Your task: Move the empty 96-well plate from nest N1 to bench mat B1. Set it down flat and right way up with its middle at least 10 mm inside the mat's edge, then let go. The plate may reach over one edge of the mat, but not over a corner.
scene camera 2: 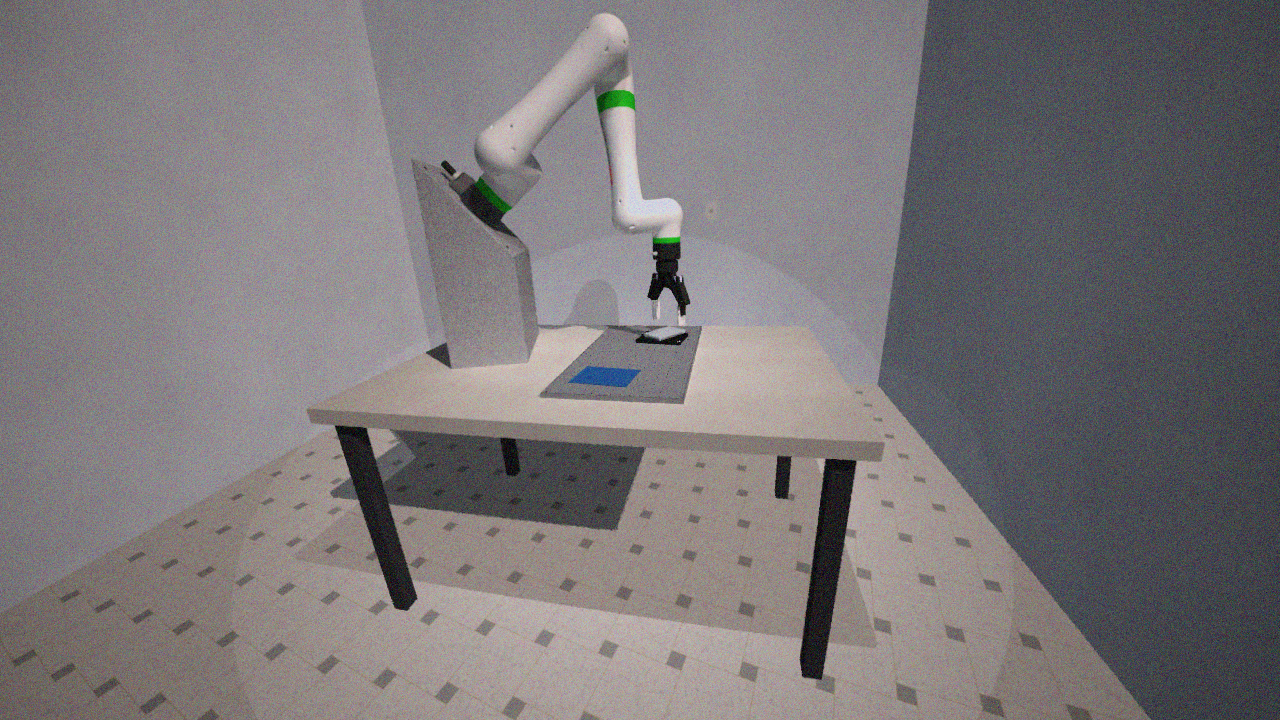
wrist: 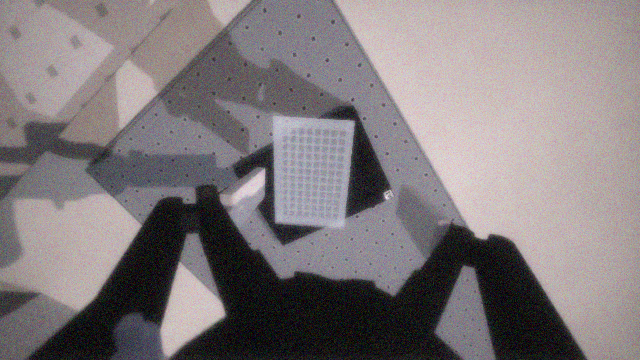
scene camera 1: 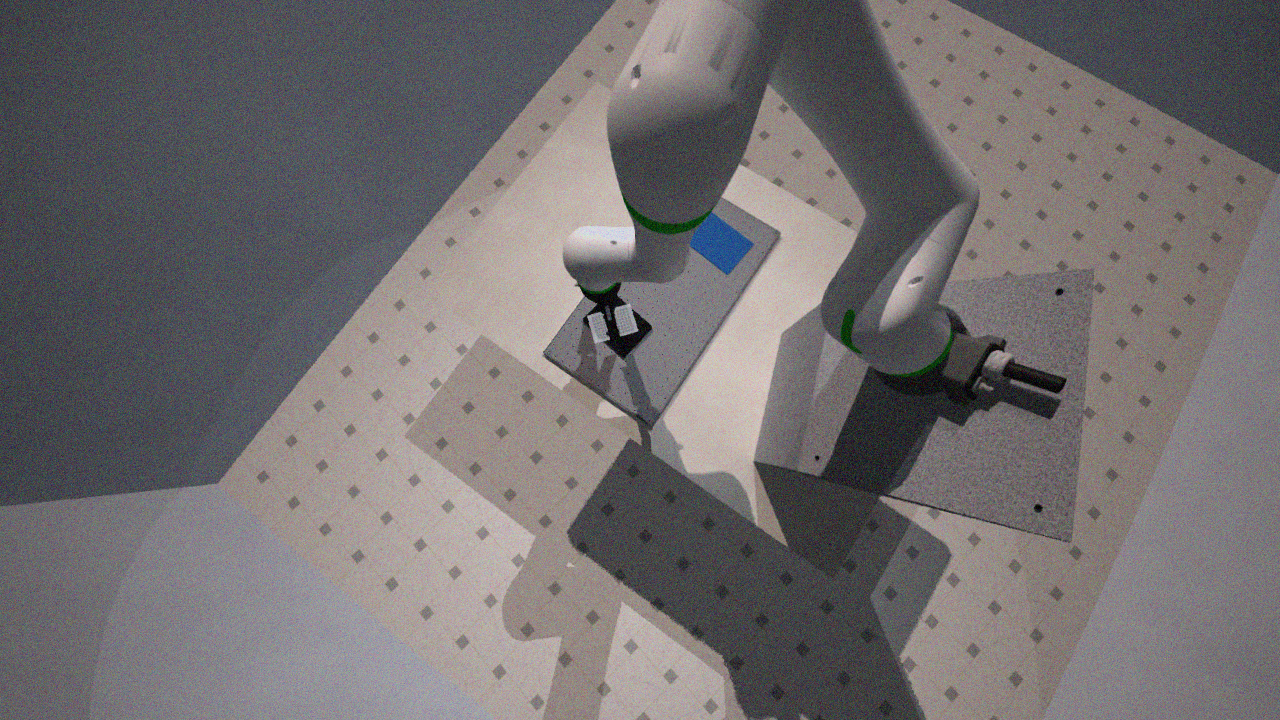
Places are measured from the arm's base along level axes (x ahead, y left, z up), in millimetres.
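Pixels of known places: gripper, fingertip midpoint: [scene camera 2: 668,321] [wrist: 331,190]; arm's base, link origin: [scene camera 2: 477,212] [scene camera 1: 920,353].
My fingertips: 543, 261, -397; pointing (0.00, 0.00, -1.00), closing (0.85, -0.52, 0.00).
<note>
For each thing: its top centre in the pictures, then the offset to it from my fingertips, as dx, dy, dz. Level surfaces: height alone.
- white 96-well plate, top centre: [wrist: 311,177] [scene camera 1: 612,323] [scene camera 2: 664,330] -20, +12, -37
- black nest N1, top centre: [wrist: 313,184] [scene camera 1: 617,322] [scene camera 2: 662,335] -24, -1, -51
- blue mat B1, surface height: dz -64
- grey perforated board, surface height: dz -66
- pale table, surface height: dz -79
The white 96-well plate [scene camera 1: 626,319] [scene camera 2: 665,333] [wrist: 312,172] lies on the black nest N1 [scene camera 1: 626,346] [scene camera 2: 645,340] [wrist: 370,172], wells up. It is turned askew to the nest and reaches over its edge; whether it lies level is hard to tell. My gripper [scene camera 1: 610,326] [scene camera 2: 668,313] [wrist: 331,190] is open and empty, above the plate in scene camera 2. In the wrist view the left fingertip is close to the plate's left side and the right one is farther off. The blue mat B1 [scene camera 1: 723,242] [scene camera 2: 605,377] lies flat; it does not show in the wrist view.
Nest and mat are on a grey perforated board [scene camera 1: 666,385] [scene camera 2: 666,380] [wrist: 300,42] on the pale table [scene camera 2: 760,385]. The arm's grey pedestal [scene camera 1: 993,456] [scene camera 2: 487,304] stands beside the board. In scene camera 1 the arm passes over part of the board near the mat.
</note>
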